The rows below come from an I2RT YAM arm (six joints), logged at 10 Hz.
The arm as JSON. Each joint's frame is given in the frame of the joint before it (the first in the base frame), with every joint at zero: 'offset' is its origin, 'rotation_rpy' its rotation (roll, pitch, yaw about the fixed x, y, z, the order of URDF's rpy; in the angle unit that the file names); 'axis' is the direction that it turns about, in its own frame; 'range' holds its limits. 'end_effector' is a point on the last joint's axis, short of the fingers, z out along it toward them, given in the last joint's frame.
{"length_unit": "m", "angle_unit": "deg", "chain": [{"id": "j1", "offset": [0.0, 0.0, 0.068], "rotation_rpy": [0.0, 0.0, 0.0], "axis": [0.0, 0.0, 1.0], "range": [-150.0, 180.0]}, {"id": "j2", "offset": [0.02, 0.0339, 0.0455], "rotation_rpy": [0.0, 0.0, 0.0], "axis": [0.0, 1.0, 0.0], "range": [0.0, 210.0]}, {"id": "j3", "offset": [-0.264, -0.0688, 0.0], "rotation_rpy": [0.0, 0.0, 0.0], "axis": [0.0, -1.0, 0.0], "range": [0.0, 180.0]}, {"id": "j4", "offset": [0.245, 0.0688, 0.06], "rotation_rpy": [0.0, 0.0, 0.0], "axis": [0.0, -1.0, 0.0], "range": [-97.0, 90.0]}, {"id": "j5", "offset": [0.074, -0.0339, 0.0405], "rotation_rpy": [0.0, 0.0, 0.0], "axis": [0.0, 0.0, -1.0], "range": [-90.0, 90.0]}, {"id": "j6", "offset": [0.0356, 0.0, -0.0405], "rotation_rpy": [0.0, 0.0, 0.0], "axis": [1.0, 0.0, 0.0], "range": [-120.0, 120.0]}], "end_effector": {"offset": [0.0, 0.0, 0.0], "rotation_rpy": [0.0, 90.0, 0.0]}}
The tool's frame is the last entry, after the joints.
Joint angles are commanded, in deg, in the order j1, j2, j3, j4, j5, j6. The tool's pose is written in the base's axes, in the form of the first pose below.
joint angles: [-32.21 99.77 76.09 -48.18 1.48 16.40]
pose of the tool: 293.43, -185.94, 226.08, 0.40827, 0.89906, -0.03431, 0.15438
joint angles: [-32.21 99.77 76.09 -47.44 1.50 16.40]
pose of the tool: 294.56, -186.67, 226.53, 0.40794, 0.89806, -0.03534, 0.16067
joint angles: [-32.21 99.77 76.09 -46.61 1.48 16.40]
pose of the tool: 295.84, -187.46, 227.05, 0.40750, 0.89693, -0.03614, 0.16776
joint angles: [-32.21 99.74 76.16 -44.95 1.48 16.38]
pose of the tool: 298.45, -189.11, 228.69, 0.40639, 0.89442, -0.03822, 0.18273
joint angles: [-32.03 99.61 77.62 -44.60 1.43 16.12]
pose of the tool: 302.40, -190.23, 237.12, 0.40173, 0.89292, -0.04018, 0.19921
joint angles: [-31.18 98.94 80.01 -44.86 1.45 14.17]
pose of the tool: 308.08, -187.48, 253.25, 0.37808, 0.89750, -0.04572, 0.22240
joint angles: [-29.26 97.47 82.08 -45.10 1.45 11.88]
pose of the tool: 314.01, -176.96, 272.72, 0.34276, 0.90417, -0.05057, 0.24989
